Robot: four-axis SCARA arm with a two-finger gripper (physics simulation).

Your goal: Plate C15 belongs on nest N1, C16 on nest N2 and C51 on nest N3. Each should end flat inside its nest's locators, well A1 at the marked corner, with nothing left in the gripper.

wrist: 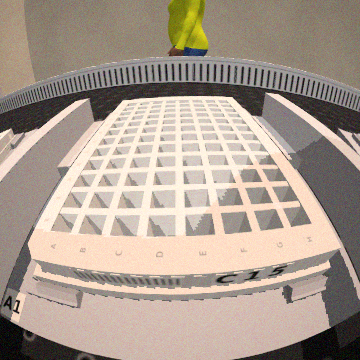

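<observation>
Plate C15 is a cream plate with a grid of square wells, large in the middle of the wrist view. It lies over a pale nest, with two locators showing at its near edge. The letter A on the plate is at the near left, on the same side as the nest's A1 mark. My gripper is shut on plate C15, one finger along each long side. The nest's number does not show, and the far locators are hidden. Plates C16 and C51 cannot be made out.
A grey slatted barrier curves across the back, beyond the dark table surface. A person in a yellow top is behind it. Parts of other pale objects show at the left edge and right edge of the view, outside the fingers.
</observation>
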